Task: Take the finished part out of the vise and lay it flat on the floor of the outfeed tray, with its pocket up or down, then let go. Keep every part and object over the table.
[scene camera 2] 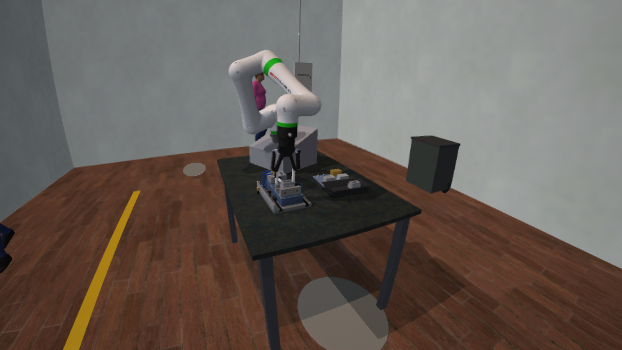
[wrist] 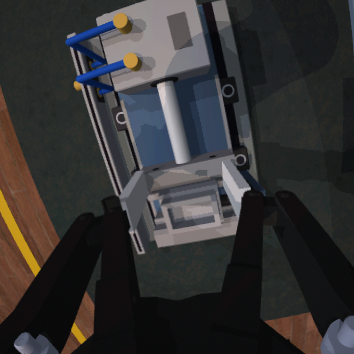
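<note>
The finished part, a light grey block with a rectangular pocket facing up, sits between the jaws of the vise. My gripper is open and points down over the jaw end of the vise. Its two pale finger pads stand apart, one toward each side of the part, with nothing held between them. The exact height of the pads relative to the part is hard to tell. A dark tray, which looks like the outfeed tray, lies right of the vise in the scene view and holds another grey part.
Behind the dark tray, a light blue tray holds pale blocks, with a yellow-orange block near it. Blue pipes with yellow ends rise along the vise's left side in the wrist view. The dark table ends left of the vise.
</note>
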